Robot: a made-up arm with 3 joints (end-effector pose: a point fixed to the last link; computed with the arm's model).
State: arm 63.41 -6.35 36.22
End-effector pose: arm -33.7 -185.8 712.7 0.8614 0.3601 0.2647 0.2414
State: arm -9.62 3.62 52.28
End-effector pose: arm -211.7 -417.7 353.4 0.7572 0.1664 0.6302 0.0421
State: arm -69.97 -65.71 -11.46
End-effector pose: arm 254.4 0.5 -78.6 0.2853 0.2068 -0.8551 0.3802
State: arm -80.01 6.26 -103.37
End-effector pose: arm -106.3 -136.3 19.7 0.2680 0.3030 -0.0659 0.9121
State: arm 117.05 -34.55 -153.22
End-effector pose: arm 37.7 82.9 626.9 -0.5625 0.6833 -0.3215 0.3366
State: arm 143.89 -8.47 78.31
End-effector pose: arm 331.8 250.7 484.2 0.3787 0.6955 -0.4716 0.3879
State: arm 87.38 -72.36 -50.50
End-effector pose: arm -79.6 -368.8 512.7 -0.7679 -0.1379 -0.4666 0.4167
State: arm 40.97 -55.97 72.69
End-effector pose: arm -206.7 -423.0 422.0 0.4702 0.4563 0.6492 0.3864
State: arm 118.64 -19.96 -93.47
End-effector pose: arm 63.2 77.7 604.9 -0.8696 0.3649 -0.3315 0.0277
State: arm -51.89 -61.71 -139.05
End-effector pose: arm 29.8 -18.0 -61.6 0.4194 -0.1168 -0.0524 0.8987
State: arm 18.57 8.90 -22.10
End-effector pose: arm -171.7 -306.0 494.1 -0.8040 0.1999 -0.4952 0.2615
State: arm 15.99 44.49 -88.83
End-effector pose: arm -13.0 -187.9 622.0 -0.5264 0.7337 -0.2681 0.3357
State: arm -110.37 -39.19 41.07
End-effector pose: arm 265.1 131.5 -52.5 0.1173 0.4769 -0.8427 0.2207
